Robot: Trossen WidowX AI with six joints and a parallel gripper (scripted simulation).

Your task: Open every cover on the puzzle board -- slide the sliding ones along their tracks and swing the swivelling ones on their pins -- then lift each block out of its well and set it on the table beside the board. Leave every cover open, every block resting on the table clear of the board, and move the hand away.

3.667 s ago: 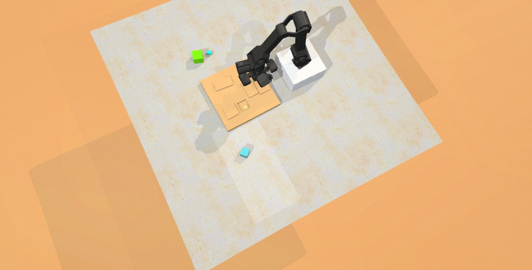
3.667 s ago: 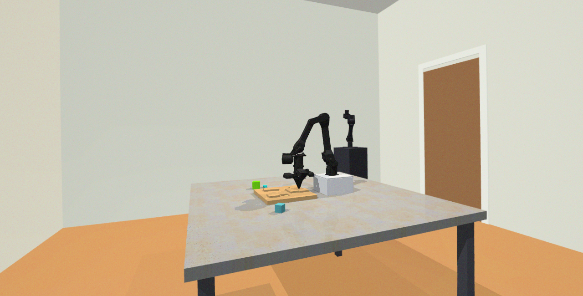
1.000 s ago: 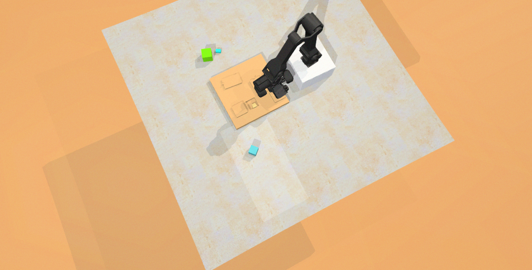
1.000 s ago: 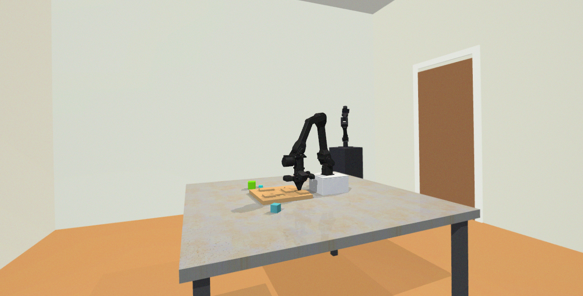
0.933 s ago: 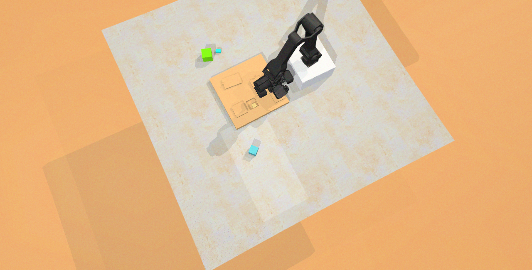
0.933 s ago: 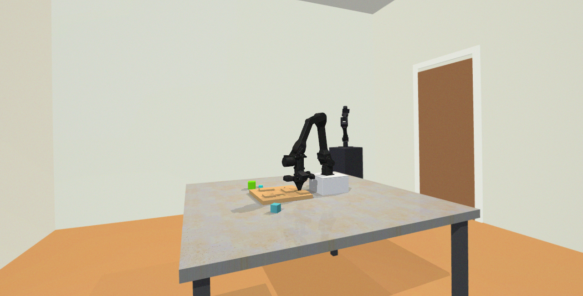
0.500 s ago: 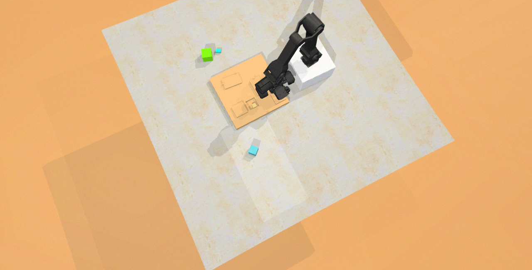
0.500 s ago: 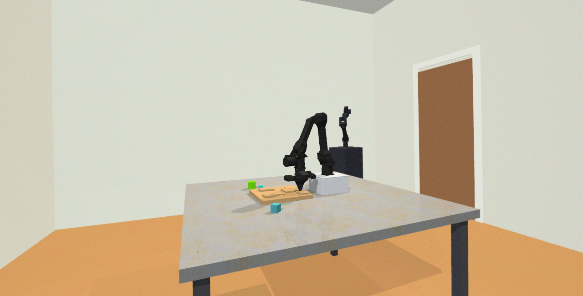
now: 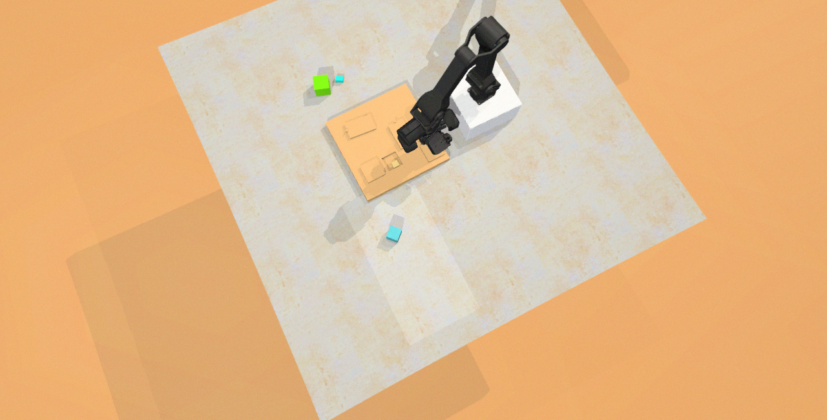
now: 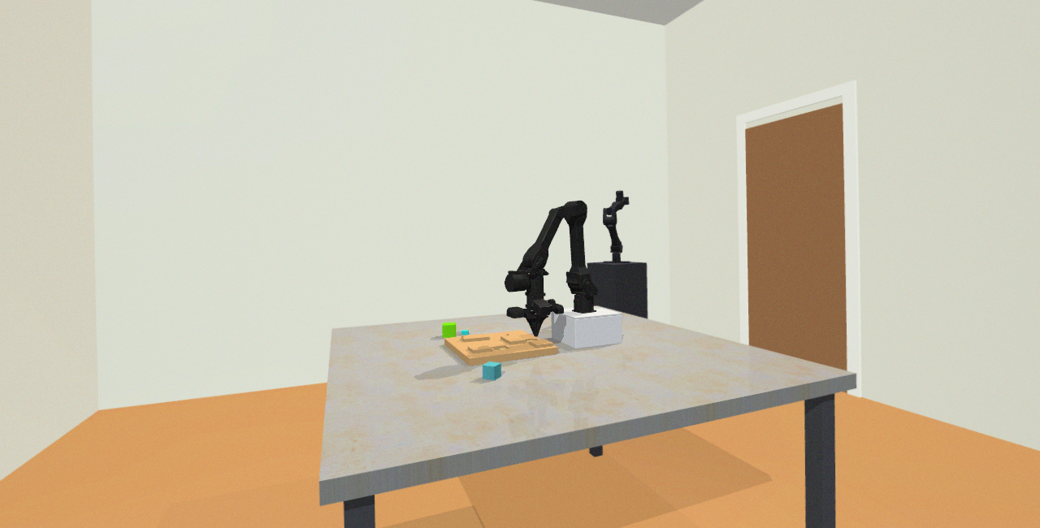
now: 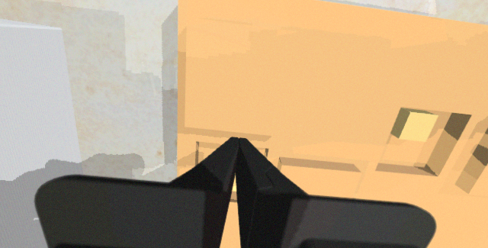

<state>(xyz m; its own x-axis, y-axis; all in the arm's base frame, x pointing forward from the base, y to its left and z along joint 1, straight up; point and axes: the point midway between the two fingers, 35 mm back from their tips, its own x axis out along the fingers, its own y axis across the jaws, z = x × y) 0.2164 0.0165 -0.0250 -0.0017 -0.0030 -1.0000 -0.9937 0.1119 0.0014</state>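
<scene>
My gripper tip is now 90 mm short of the tan puzzle board, 70 mm to the left of it and 20 mm above it. From my gripper tip the other things lie so: small cyan block (100 mm ahead, 350 mm to the right, 40 mm below); green cube (170 mm ahead, 360 mm to the right, 20 mm below); cyan cube (260 mm ahead, 180 mm to the left, 30 mm below).
</scene>
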